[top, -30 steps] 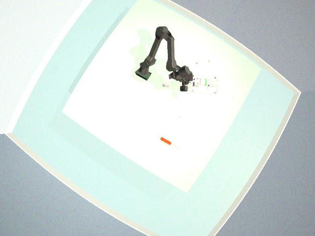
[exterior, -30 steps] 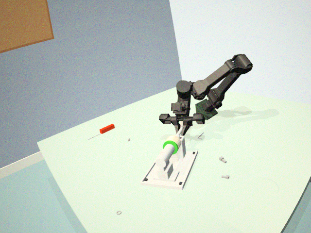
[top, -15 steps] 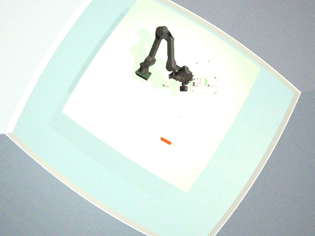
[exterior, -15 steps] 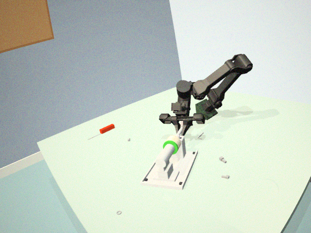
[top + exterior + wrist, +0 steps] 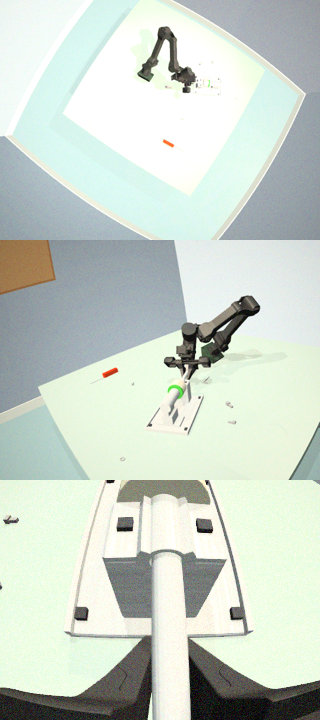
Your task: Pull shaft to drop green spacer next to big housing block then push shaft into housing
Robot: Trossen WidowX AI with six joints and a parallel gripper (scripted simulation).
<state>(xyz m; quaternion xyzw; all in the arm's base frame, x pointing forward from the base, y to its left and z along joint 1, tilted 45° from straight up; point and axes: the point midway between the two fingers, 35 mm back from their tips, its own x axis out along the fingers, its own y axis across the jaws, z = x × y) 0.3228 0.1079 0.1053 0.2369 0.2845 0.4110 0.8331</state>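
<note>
Right now my gripper tip is 4 cm short of the shaft, 3 cm to the right of it and 2 cm below it. The rest, counted from my gripper tip: green spacer (9 cm ahead, 6 cm to the left, 2 cm above); then cream spacer (6 cm ahead, 4 cm to the left, 2 cm above).
</note>
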